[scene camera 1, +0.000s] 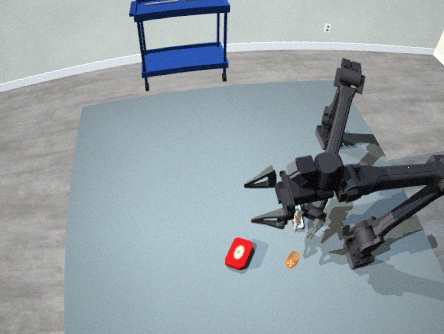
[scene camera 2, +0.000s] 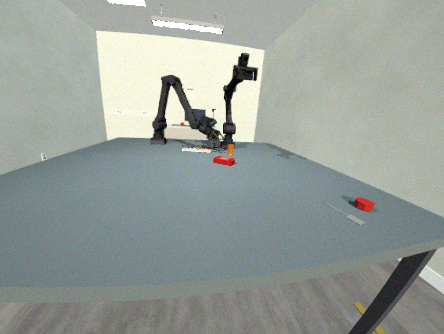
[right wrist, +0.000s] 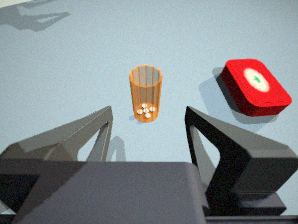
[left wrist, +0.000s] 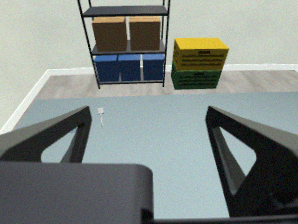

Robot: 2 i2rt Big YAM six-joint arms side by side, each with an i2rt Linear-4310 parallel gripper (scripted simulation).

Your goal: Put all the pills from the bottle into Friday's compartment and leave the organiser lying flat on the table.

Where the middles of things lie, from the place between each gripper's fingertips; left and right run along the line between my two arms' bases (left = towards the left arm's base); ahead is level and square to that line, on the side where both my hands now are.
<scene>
The orange see-through bottle (right wrist: 145, 99) lies 4 cm ahead of my right hand, 7 cm to the left of it and 9 cm below it.
The orange see-through bottle is 20 cm behind my left hand (scene camera 1: 247, 202), 4 cm to the right of it and 48 cm below it.
</scene>
